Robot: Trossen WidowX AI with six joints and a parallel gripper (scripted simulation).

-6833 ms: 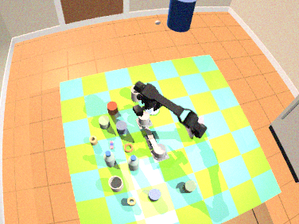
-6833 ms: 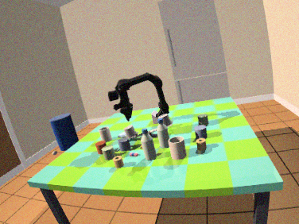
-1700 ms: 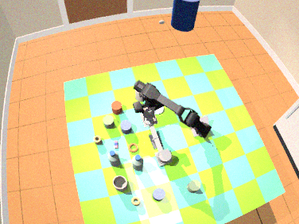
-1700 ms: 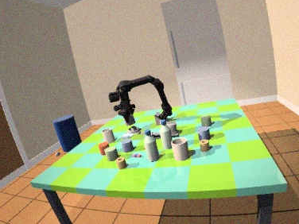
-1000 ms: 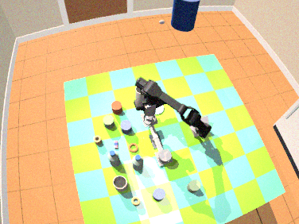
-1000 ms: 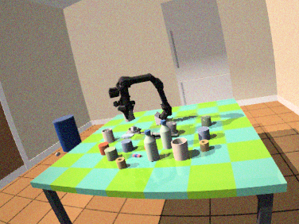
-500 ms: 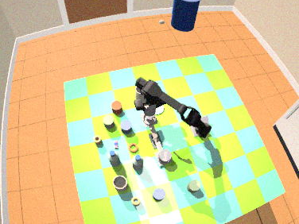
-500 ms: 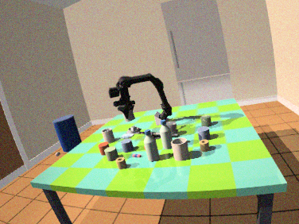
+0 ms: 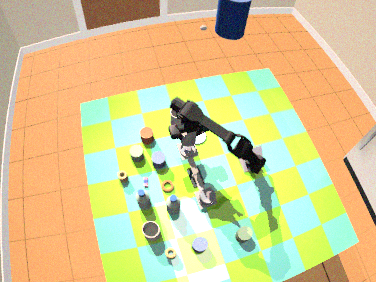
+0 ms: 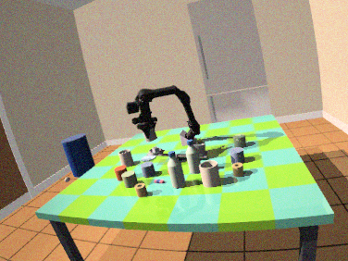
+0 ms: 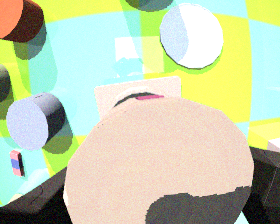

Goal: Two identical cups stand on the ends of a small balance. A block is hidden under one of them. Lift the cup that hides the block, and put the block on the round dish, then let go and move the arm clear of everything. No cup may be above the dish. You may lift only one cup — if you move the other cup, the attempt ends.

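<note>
Now: the grey block 90 mm below my gripper tip and 10 mm to the left of it. Also, from my gripper tip: balance (150 mm below, 140 mm to the left, 10 mm ahead); then balance beam (140 mm to the left, 130 mm below, 10 mm ahead); then white round dish (170 mm below, 100 mm behind, 90 mm to the right).
</note>
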